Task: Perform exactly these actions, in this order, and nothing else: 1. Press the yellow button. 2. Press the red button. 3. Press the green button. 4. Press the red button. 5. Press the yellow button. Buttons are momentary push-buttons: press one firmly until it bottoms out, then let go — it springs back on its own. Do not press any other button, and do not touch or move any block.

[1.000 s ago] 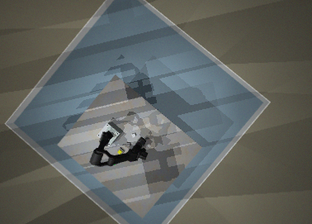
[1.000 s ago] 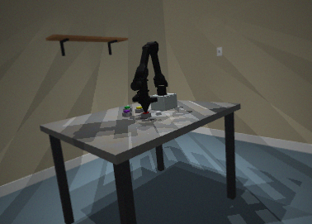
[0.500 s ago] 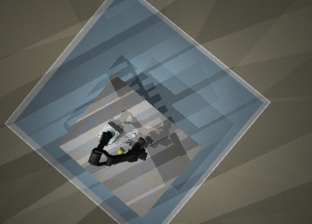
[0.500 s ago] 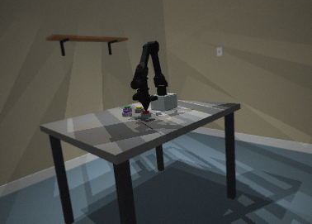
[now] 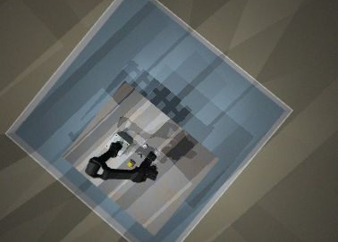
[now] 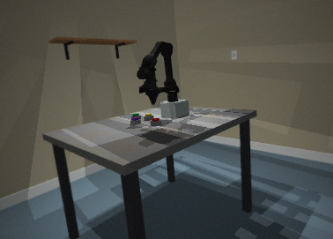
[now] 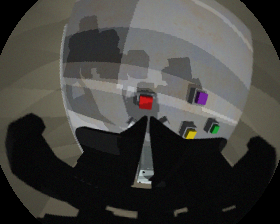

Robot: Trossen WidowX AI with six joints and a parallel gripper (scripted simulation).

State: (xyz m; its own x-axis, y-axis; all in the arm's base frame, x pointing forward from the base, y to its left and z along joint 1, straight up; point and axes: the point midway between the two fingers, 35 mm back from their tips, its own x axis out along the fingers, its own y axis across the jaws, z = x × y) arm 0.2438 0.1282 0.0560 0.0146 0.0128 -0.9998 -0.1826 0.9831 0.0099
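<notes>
My gripper tip is now 180 mm to the left of the yellow button, 90 mm above it and 60 mm past it. From my gripper tip the other things lie so: small white block: 120 mm below, 100 mm behind, 20 mm to the left; purple button: 150 mm to the right, 90 mm below, 60 mm ahead; red button: 90 mm below.
</notes>
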